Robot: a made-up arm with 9 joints. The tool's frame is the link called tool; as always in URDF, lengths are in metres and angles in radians. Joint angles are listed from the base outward.
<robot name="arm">
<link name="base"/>
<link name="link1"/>
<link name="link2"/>
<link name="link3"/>
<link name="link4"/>
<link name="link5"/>
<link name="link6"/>
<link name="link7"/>
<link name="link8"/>
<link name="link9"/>
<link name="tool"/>
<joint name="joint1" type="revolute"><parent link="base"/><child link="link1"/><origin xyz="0.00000 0.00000 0.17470" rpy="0.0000 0.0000 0.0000"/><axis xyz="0 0 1"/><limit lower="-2.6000" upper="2.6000"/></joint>
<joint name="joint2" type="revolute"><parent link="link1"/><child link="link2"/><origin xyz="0.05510 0.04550 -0.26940" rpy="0.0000 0.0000 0.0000"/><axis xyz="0 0 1"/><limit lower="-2.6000" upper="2.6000"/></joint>
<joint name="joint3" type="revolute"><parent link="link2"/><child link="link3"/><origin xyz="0.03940 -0.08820 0.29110" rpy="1.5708 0.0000 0.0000"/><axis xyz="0 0 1"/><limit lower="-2.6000" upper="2.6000"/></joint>
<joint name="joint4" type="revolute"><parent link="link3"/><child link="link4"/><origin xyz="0.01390 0.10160 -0.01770" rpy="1.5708 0.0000 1.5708"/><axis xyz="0 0 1"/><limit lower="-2.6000" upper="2.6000"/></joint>
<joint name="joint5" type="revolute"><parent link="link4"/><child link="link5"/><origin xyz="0.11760 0.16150 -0.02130" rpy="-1.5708 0.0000 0.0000"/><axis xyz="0 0 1"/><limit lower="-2.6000" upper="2.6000"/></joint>
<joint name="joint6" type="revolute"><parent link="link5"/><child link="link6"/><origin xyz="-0.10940 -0.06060 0.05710" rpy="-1.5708 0.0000 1.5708"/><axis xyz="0 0 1"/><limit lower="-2.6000" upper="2.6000"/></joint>
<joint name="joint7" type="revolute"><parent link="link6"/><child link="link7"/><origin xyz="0.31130 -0.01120 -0.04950" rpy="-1.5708 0.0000 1.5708"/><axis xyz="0 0 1"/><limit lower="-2.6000" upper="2.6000"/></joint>
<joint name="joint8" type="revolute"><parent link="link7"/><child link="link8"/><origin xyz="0.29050 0.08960 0.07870" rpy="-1.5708 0.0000 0.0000"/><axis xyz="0 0 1"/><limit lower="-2.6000" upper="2.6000"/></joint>
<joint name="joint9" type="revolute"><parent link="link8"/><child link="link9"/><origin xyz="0.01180 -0.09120 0.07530" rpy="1.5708 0.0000 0.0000"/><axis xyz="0 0 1"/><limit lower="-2.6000" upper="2.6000"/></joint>
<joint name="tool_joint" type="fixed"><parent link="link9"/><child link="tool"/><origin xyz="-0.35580 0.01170 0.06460" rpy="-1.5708 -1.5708 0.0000"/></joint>
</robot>
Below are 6 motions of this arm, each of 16 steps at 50 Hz.
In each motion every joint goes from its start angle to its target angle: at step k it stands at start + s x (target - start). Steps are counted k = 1, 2, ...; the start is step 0. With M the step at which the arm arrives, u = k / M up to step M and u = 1 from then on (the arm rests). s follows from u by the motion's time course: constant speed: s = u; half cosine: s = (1 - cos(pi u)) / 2; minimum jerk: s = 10 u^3 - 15 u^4 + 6 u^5.
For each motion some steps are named. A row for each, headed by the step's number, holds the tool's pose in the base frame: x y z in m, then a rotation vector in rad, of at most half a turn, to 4 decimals.
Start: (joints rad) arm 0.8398 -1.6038 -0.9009 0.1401 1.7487 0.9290 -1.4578 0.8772 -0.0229
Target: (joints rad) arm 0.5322 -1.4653 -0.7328 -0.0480 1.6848 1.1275 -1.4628 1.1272 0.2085
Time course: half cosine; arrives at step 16
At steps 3, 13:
3: 0.1575 -0.5581 0.3863 -0.4750 0.6616 -1.1899
13: 0.1060 -0.6118 0.3711 -0.1948 0.5206 -1.1934

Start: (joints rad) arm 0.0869 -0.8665 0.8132 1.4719 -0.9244 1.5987 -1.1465 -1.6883 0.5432
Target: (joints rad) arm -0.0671 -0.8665 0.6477 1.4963 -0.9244 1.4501 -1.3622 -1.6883 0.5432
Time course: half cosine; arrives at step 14
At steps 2, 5, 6, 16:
2: -0.1356 0.3399 0.4062 -0.7254 0.0040 -2.1423
5: -0.1445 0.3358 0.4108 -0.7446 0.0162 -2.1086
6: -0.1486 0.3340 0.4128 -0.7521 0.0215 -2.0937
16: -0.1732 0.3236 0.4246 -0.7828 0.0485 -2.0118

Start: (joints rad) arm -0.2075 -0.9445 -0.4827 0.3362 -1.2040 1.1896 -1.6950 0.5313 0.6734
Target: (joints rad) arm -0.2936 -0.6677 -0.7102 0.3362 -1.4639 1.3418 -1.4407 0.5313 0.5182
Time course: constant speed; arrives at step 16
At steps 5, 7, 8, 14, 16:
5: -0.2821 -0.0523 0.3286 0.4717 2.7690 -0.0727
7: -0.2754 -0.0638 0.3297 0.4463 2.8088 -0.0189
8: -0.2720 -0.0694 0.3302 0.4328 2.8285 0.0079
14: -0.2520 -0.1024 0.3316 0.3390 2.9433 0.1677
16: -0.2454 -0.1130 0.3316 0.3030 2.9799 0.2207

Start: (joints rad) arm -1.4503 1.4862 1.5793 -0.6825 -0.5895 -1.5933 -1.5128 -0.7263 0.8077
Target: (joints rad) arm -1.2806 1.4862 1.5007 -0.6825 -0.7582 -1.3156 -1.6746 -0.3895 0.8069
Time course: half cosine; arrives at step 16
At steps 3, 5, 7, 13, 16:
3: -0.2730 -0.5313 0.2775 -1.1196 -1.4753 0.7262
5: -0.2592 -0.5258 0.2724 -1.1361 -1.4432 0.7039
7: -0.2409 -0.5182 0.2666 -1.1575 -1.3970 0.6757
13: -0.1866 -0.4948 0.2542 -1.2186 -1.2390 0.6037
16: -0.1774 -0.4910 0.2527 -1.2287 -1.2096 0.5933

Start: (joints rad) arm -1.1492 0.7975 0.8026 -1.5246 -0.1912 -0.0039 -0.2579 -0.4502 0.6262
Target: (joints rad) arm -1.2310 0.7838 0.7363 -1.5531 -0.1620 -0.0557 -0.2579 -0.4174 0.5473
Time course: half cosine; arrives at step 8
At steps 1, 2, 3, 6, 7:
1: -0.2723 0.0736 0.3325 -1.2046 -0.8446 -1.0877
2: -0.2699 0.0789 0.3377 -1.2216 -0.8216 -1.0899
3: -0.2659 0.0869 0.3453 -1.2467 -0.7869 -1.0929
6: -0.2495 0.1123 0.3707 -1.3280 -0.6679 -1.1003
7: -0.2458 0.1172 0.3756 -1.3435 -0.6438 -1.1013

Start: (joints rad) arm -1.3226 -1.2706 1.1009 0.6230 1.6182 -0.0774 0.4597 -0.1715 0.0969
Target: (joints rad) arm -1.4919 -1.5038 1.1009 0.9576 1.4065 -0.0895 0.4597 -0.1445 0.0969
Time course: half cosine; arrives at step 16
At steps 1, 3, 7, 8, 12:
1: -0.2248 0.2540 0.1282 -2.1142 -1.7085 -0.2212
3: -0.2195 0.2555 0.1239 -2.1194 -1.7068 -0.2389
7: -0.1968 0.2602 0.1068 -2.1404 -1.6997 -0.3094
8: -0.1899 0.2611 0.1018 -2.1465 -1.6976 -0.3294
12: -0.1657 0.2620 0.0849 -2.1667 -1.6901 -0.3954

